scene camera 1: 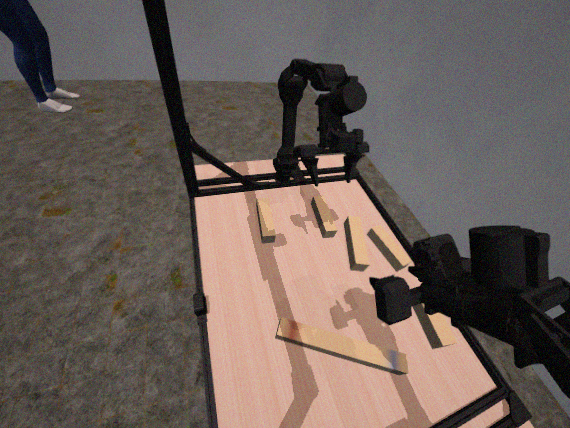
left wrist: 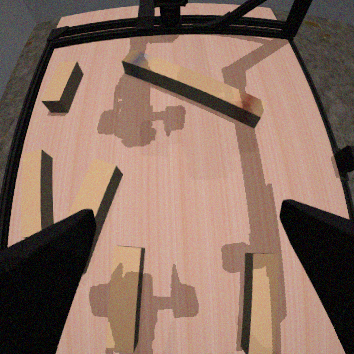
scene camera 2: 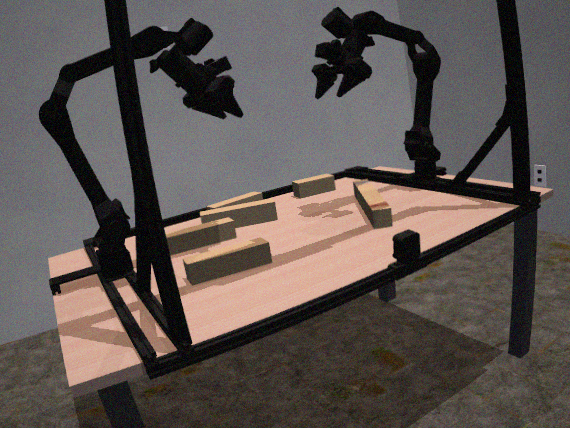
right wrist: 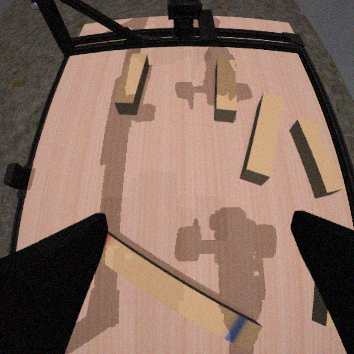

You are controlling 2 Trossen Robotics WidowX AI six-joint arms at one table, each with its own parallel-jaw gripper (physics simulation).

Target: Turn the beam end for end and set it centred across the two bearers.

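Frame: origin at the left arm's base, x back, y down, z right, level; centimetres.
Seen in the pictures: left gripper, fingertip midpoint: (scene camera 1: 332, 184) (left wrist: 188, 214) (scene camera 2: 233, 117); right gripper, fingertip midpoint: (scene camera 1: 389, 274) (scene camera 2: 327, 97) (right wrist: 201, 222); left arm's base, origin of the base link: (scene camera 1: 282, 178) (scene camera 2: 117, 274) (right wrist: 183, 33); right arm's base, origin of the base link: (left wrist: 170, 21) (scene camera 2: 426, 179).
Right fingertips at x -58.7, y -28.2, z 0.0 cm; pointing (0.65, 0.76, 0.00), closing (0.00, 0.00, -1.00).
Note:
Offsets run from my right fingertips to a thing's top centre.
The long wooden beam @(dy +25.7, dx -6.8, dz +3.7 cm) (scene camera 1: 340, 346) (scene camera 2: 370, 200) (left wrist: 192, 86) (right wrist: 170, 290) lies flat and slantwise on the table, with a red band near one end and a blue band near the other. Two roughly parallel wooden blocks, apparently the bearers, lie apart at the left arm's end: one bearer @(dy +25.7, dx +37.8, dz +12.6 cm) (scene camera 1: 266, 220) (scene camera 2: 227, 261) (left wrist: 262, 300) (right wrist: 133, 80) and the other bearer @(dy +25.7, dx +35.5, dz -9.6 cm) (scene camera 1: 324, 216) (scene camera 2: 200, 236) (left wrist: 125, 300) (right wrist: 226, 92). Nothing lies on them. My left gripper (scene camera 1: 332, 181) (scene camera 2: 233, 116) (left wrist: 188, 214) is open above the table. My right gripper (scene camera 2: 329, 96) (right wrist: 201, 222) is open, high above the table.
Three other wooden blocks lie toward the table's far side in scene camera 2: a long block @(dy +25.1, dx +21.7, dz -16.4 cm) (scene camera 1: 356, 244) (scene camera 2: 239, 215) (right wrist: 264, 135), a slanted block @(dy +25.7, dx +17.2, dz -27.9 cm) (scene camera 1: 389, 248) (left wrist: 34, 192) (right wrist: 317, 157) and a short block @(dy +25.4, dx -9.5, dz -26.8 cm) (scene camera 1: 435, 327) (scene camera 2: 313, 186) (left wrist: 62, 86). A black frame (scene camera 2: 280, 305) edges the table, with upright posts.

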